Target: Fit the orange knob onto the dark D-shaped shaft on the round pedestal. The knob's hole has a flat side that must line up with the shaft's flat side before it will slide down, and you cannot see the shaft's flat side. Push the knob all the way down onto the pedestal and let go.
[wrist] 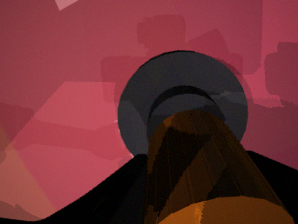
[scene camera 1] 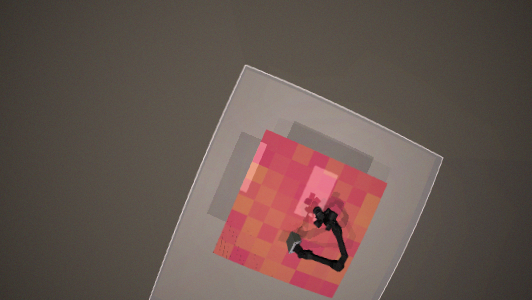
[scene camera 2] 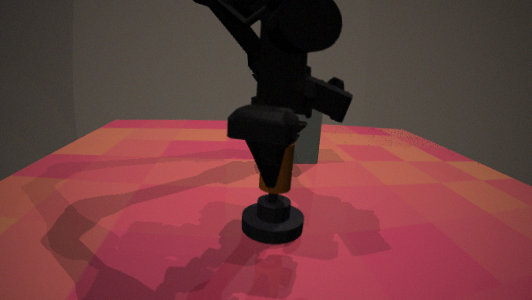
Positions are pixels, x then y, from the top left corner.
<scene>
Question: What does the gripper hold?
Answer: An orange knob.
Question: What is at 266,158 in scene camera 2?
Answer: The gripper.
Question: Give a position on an orange knob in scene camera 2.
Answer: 283,185
</scene>
